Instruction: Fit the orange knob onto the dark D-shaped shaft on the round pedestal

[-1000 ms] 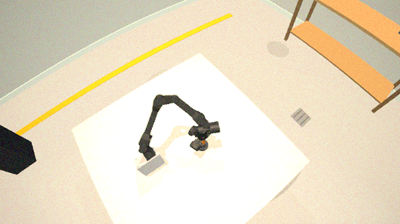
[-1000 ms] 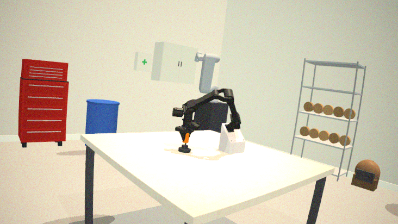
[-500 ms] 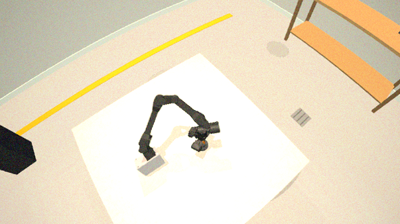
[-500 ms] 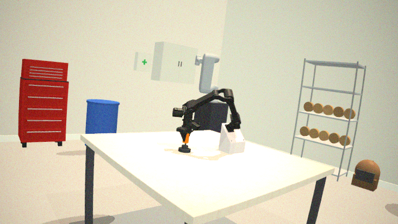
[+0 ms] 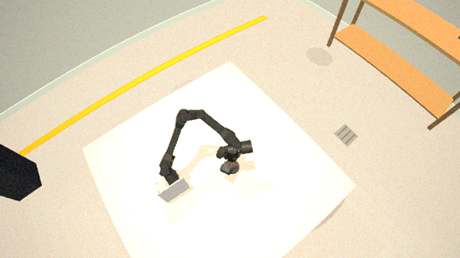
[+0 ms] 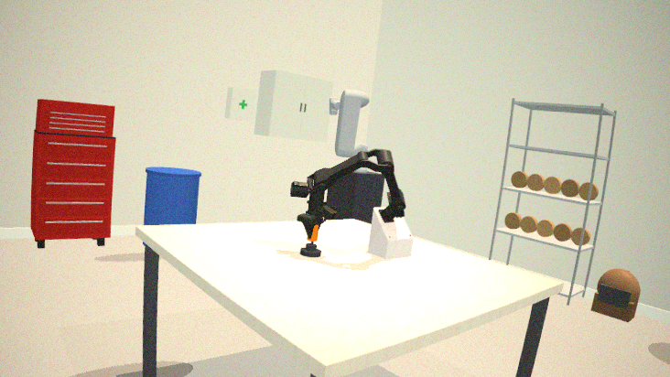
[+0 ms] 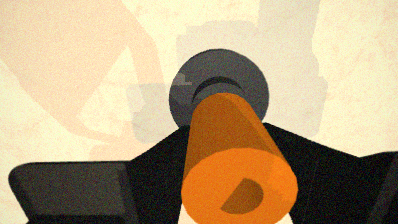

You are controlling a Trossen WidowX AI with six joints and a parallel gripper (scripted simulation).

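The orange knob is 20 mm above my gripper tip. The rest, counted from my gripper tip: dark shaft (40 mm below).
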